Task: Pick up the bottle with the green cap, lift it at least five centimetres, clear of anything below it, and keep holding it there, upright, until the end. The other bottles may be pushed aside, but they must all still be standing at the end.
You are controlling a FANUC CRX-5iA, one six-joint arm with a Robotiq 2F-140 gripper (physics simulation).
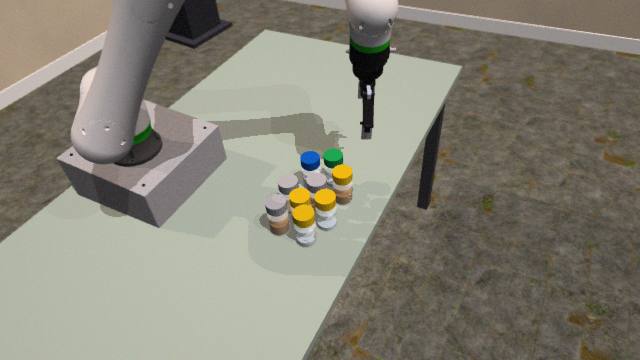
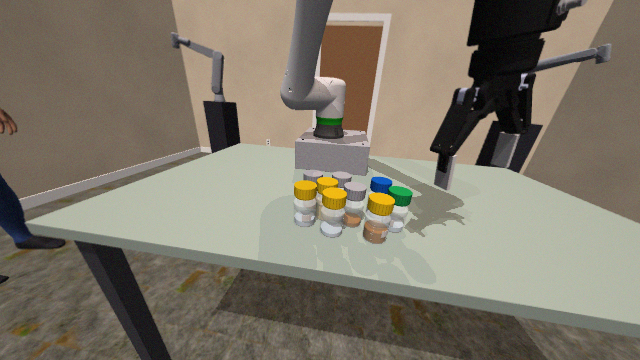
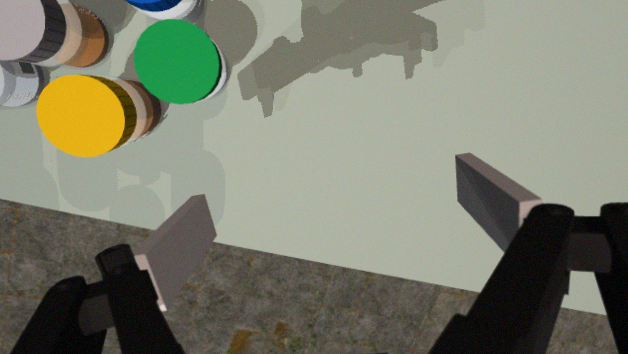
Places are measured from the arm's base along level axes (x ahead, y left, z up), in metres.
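Where they show: gripper, fingertip midpoint: (image 2: 471,175) (image 3: 329,197); arm's base at its link origin: (image 1: 135,148) (image 2: 328,135).
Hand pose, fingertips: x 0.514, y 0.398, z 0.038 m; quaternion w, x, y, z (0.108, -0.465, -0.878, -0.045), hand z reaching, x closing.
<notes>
Each offset is from my fingertips to the top centre of the thing. Level surfaces: height alone.
The green-capped bottle {dx -0.034, dy -0.112, dz -0.070 m} (image 1: 333,158) (image 2: 400,196) (image 3: 177,61) stands upright on the table at one corner of a close group of bottles. A blue-capped bottle {dx -0.085, dy -0.152, dz -0.070 m} (image 1: 310,160) (image 2: 381,184) (image 3: 155,4) and a yellow-capped bottle with brown contents {dx +0.023, dy -0.157, dz -0.070 m} (image 1: 342,175) (image 2: 381,204) (image 3: 81,116) stand close beside it. A grey-capped bottle {dx -0.019, dy -0.217, dz -0.070 m} (image 1: 316,181) (image 2: 355,191) (image 3: 20,30) stands behind these, further into the group. My gripper (image 1: 366,133) (image 2: 474,161) (image 3: 329,197) is wide open and empty, above the table. It is off to the side of the green-capped bottle, higher than its cap.
More yellow-capped bottles (image 1: 303,216) (image 2: 334,198) and grey-capped bottles {dx -0.063, dy -0.337, dz -0.070 m} (image 1: 276,205) (image 2: 313,176) stand upright in the group, on the side away from my gripper. The table {dz -0.175 m} (image 1: 150,300) (image 2: 175,200) (image 3: 350,200) has its long edge near the group. The robot's base block (image 1: 190,175) (image 2: 332,156) stands on the table.
</notes>
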